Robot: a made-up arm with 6 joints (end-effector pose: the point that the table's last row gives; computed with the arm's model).
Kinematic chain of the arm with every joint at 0, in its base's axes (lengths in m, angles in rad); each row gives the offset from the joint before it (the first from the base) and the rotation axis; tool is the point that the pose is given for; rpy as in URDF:
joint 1: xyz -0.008 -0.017 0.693 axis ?
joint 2: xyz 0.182 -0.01 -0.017 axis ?
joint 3: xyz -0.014 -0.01 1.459 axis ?
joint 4: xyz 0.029 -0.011 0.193 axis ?
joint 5: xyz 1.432 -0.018 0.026 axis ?
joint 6: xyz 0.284 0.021 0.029 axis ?
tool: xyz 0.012 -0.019 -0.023 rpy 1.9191 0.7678 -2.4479
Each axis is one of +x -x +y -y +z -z.
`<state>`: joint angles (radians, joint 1 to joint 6).
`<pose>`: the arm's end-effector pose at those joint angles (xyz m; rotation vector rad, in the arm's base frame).
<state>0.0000 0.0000 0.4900 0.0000 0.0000 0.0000</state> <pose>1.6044 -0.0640 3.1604 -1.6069 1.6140 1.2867</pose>
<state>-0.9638 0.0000 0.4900 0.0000 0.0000 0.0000</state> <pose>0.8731 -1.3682 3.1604 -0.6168 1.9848 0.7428</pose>
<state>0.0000 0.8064 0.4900 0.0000 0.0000 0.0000</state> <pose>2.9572 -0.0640 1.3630 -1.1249 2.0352 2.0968</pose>
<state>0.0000 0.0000 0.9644 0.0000 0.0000 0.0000</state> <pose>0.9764 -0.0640 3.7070 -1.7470 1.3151 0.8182</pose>
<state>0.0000 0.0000 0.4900 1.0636 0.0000 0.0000</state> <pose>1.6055 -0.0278 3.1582 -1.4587 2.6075 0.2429</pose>
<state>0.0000 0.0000 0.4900 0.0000 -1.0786 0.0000</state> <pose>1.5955 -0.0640 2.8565 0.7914 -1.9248 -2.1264</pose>
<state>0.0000 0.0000 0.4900 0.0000 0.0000 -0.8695</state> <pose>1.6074 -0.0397 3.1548 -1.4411 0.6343 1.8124</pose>
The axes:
joint 1: +z
joint 2: +y
joint 3: -y
joint 4: -x
joint 5: -y
joint 6: -x

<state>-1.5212 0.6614 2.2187 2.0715 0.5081 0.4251</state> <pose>0.1814 -0.9734 3.5494 -1.3255 -1.4087 1.5619</pose>
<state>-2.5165 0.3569 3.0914 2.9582 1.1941 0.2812</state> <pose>0.5959 0.3620 2.7602 -1.8126 0.5152 0.6083</pose>
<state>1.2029 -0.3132 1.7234 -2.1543 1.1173 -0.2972</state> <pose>-0.1212 -1.0631 3.4687 0.3604 -2.6106 1.2501</pose>
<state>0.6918 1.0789 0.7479 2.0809 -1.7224 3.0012</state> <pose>2.4445 1.6511 1.1937 -1.0275 0.4506 1.2072</pose>
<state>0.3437 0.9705 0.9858 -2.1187 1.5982 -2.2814</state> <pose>2.7371 0.6233 1.5873 -0.2107 -1.6734 -0.2256</pose>
